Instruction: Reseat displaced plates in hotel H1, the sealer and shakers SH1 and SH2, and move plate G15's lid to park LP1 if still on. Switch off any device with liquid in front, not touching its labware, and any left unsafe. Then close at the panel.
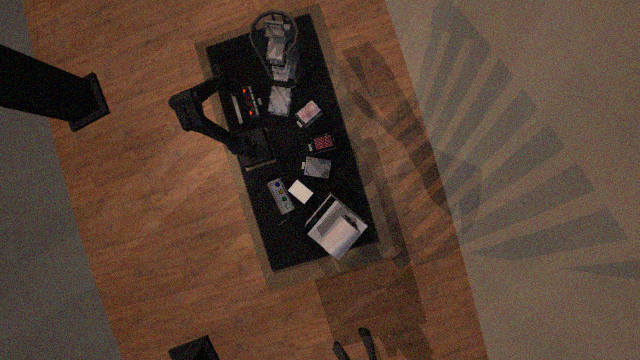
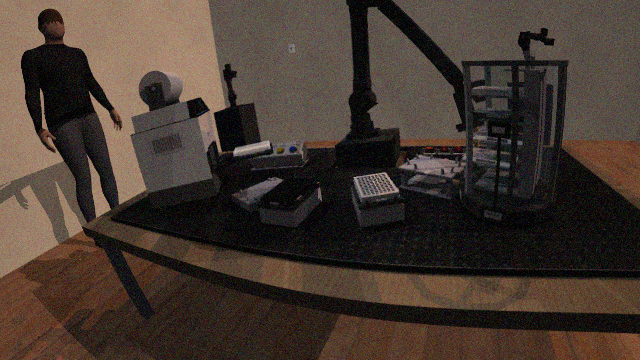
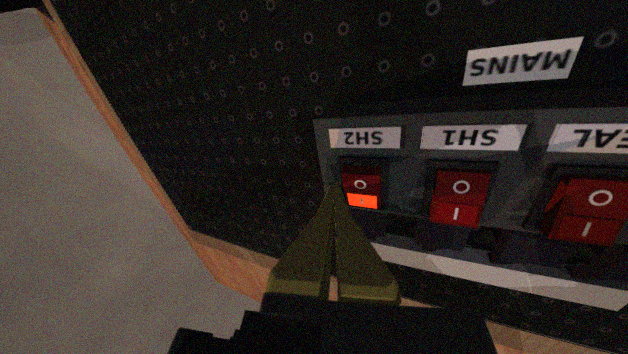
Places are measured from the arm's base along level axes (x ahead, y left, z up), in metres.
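Where they show: gripper, between the fingertips: point(image 1: 243, 88) point(image 3: 334, 190); arm's base, origin of its link: point(image 1: 251, 151) point(image 2: 363, 135).
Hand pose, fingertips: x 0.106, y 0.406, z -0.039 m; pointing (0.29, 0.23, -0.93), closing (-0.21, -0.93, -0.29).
Things, the pixels of their centre, and the offset from my fingertips. "spot": a spot on its surface instead.
- switch panel, middle of its body: point(image 3: 484, 224) point(image 2: 450, 152) point(image 1: 245, 104) dx -0.036, dy -0.092, dz -0.015 m
- SH2 switch, middle of its body: point(image 3: 362, 188) dx +0.005, dy -0.021, dz +0.005 m
- SH1 switch, middle of its body: point(image 3: 456, 197) dx +0.000, dy -0.071, dz +0.005 m
- SEAL switch, middle of its body: point(image 3: 585, 209) dx -0.006, dy -0.121, dz +0.005 m
- sealer, middle of its body: point(image 2: 175, 133) point(image 1: 335, 224) dx +0.198, dy -0.996, dz +0.187 m
- pale plate, middle of its body: point(image 2: 375, 186) point(image 1: 308, 112) dx +0.321, dy -0.326, dz +0.021 m
- dark plate, middle of its body: point(image 2: 288, 190) point(image 1: 323, 142) dx +0.328, dy -0.537, dz +0.021 m
- low rack, middle of its body: point(image 2: 434, 172) point(image 1: 280, 100) dx +0.185, dy -0.175, dz -0.003 m
- grey box with coloured buttons, middle of its body: point(image 2: 277, 154) point(image 1: 280, 196) dx -0.062, dy -0.739, dz +0.001 m
- white pad, middle of its body: point(image 2: 251, 147) point(image 1: 300, 191) dx +0.081, dy -0.762, dz +0.075 m
- MAINS label, a spot on its surface: point(image 3: 522, 61) spot: dx +0.055, dy -0.105, dz -0.039 m
My gripper point(image 3: 334, 190) is shut and empty; its tips are at the left end of the switch panel point(image 3: 411, 192), beside the SH2 switch point(image 3: 360, 186). The lower "I" part of the SH2 switch glows orange. The SH1 switch point(image 3: 459, 197) is dark; the SEAL switch point(image 3: 590, 210) is dark red with an orange patch at its left side. The hotel point(image 1: 253, 45) point(image 2: 515, 63) holds several stacked plates. The sealer point(image 1: 337, 235) point(image 2: 172, 152) stands at the opposite end. A pale plate point(image 1: 308, 113) point(image 2: 376, 185) and a dark plate point(image 1: 322, 142) point(image 2: 290, 191) sit on low devices. Liquid is not discernible.
A low rack point(image 1: 280, 100) point(image 2: 432, 164) stands beside the hotel. A grey box with coloured buttons point(image 1: 281, 196) point(image 2: 280, 156) and a white pad point(image 1: 301, 192) are near the sealer. The MAINS label point(image 3: 522, 61) is behind the switches. A person point(image 2: 62, 85) stands past the table.
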